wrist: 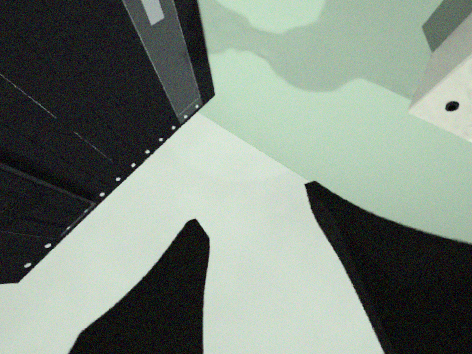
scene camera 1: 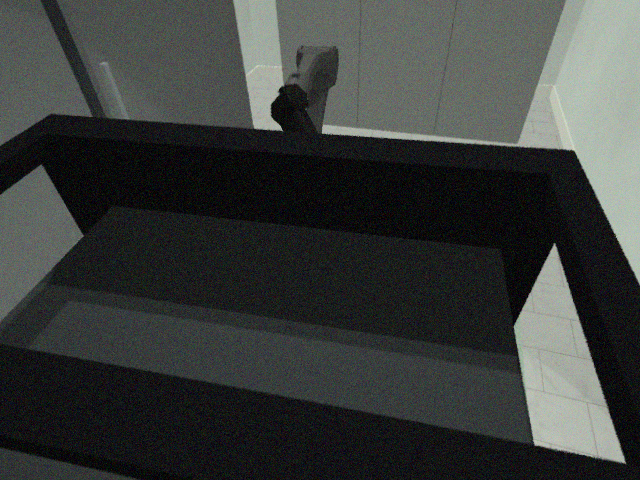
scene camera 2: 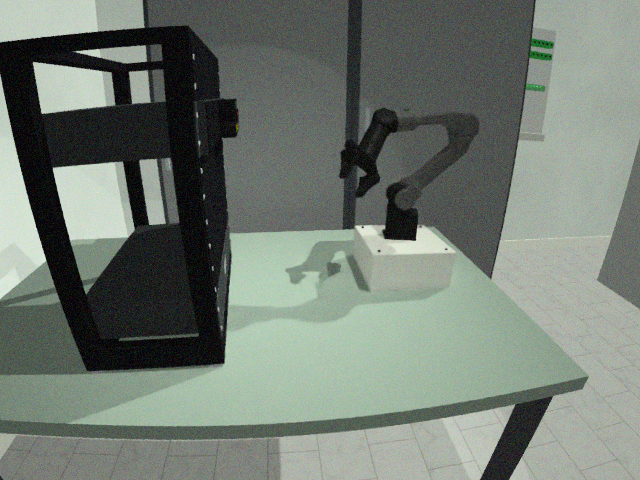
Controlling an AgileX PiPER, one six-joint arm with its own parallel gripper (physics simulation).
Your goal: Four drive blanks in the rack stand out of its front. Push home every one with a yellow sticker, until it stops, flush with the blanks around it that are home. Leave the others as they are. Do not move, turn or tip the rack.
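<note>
The black rack [scene camera 1: 320, 147] [scene camera 2: 180, 206] [wrist: 100, 100] stands upright at the left of the table in the second scene view. High on its front, a dark block of drive blanks [scene camera 2: 228, 118] stands out. A small red patch and a yellow patch [scene camera 2: 237, 127] show at its outer edge, seen nearly edge-on. How many blanks stand out, and which carry which sticker, cannot be told. My gripper [scene camera 2: 351, 184] [wrist: 252, 213] is open and empty. It hangs in front of the rack, clear of it and lower than the protruding blanks. In the first scene view the rack's top hides the fingers.
The rack stands on the green table [scene camera 2: 361, 356] [wrist: 320, 135]. The arm's white base block [scene camera 2: 408, 271] [wrist: 445, 112] is at the right. A grey panel [wrist: 167, 55] with a pale label is low on the rack's front. Dark cabinets [scene camera 2: 289, 129] stand behind the table.
</note>
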